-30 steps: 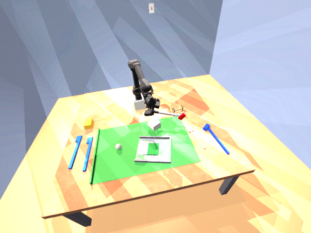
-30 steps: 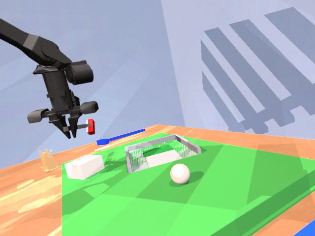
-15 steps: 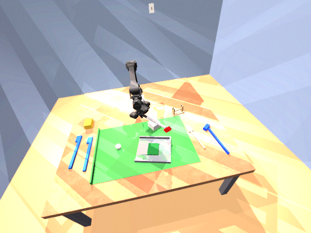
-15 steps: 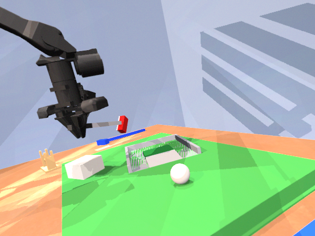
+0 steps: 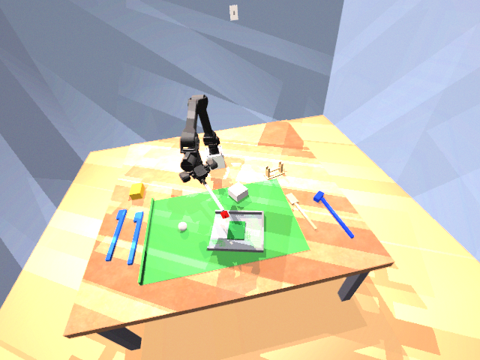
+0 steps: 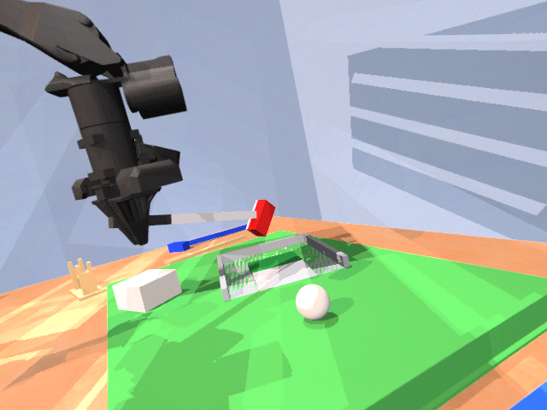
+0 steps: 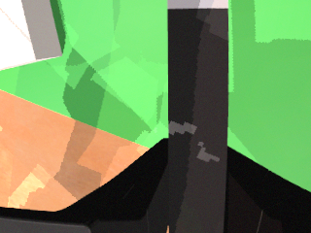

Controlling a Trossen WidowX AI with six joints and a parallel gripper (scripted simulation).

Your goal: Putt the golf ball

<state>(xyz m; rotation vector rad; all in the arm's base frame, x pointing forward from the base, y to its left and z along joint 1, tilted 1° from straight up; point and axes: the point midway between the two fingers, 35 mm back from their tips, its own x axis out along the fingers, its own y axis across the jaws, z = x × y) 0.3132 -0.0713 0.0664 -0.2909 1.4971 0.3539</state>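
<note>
The red putter is 110 mm ahead of my gripper tip and 50 mm to the left of it. Round my gripper tip: white golf ball: 170 mm ahead, 120 mm to the right, 110 mm below; then white block: 180 mm to the left, 110 mm below, 10 mm behind; then yellow block: 410 mm to the right, 140 mm behind, 110 mm below.
</note>
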